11 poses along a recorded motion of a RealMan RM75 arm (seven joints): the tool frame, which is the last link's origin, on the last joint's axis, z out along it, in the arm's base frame.
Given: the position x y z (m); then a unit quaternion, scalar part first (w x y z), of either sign.
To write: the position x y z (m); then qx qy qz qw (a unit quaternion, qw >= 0). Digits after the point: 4 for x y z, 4 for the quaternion.
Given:
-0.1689 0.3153 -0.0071 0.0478 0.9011 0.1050 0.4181
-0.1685 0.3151 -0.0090 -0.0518 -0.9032 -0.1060 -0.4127
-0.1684 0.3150 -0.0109 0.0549 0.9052 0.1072 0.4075
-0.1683 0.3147 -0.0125 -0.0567 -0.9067 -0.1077 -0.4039
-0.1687 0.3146 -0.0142 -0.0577 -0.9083 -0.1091 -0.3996
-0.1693 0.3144 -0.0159 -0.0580 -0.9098 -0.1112 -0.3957
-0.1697 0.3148 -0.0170 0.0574 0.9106 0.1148 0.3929
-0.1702 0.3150 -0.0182 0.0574 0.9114 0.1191 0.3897
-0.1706 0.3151 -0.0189 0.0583 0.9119 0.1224 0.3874
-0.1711 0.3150 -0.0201 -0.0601 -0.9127 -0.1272 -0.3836
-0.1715 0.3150 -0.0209 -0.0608 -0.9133 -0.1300 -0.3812
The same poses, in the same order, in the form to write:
-0.1689 0.3153 -0.0071 0.9011 0.1050 0.4181 0.0478
-0.1685 0.3151 -0.0090 0.9032 0.1060 0.4127 0.0518
-0.1684 0.3150 -0.0109 0.9052 0.1072 0.4075 0.0549
-0.1683 0.3147 -0.0125 0.9067 0.1077 0.4039 0.0567
-0.1687 0.3146 -0.0142 0.9083 0.1091 0.3996 0.0577
-0.1693 0.3144 -0.0159 0.9098 0.1112 0.3957 0.0580
-0.1697 0.3148 -0.0170 0.9106 0.1148 0.3929 0.0574
-0.1702 0.3150 -0.0182 0.9114 0.1191 0.3897 0.0574
-0.1706 0.3151 -0.0189 0.9119 0.1224 0.3874 0.0583
-0.1711 0.3150 -0.0201 0.9127 0.1272 0.3836 0.0601
-0.1715 0.3150 -0.0209 0.9133 0.1300 0.3812 0.0608

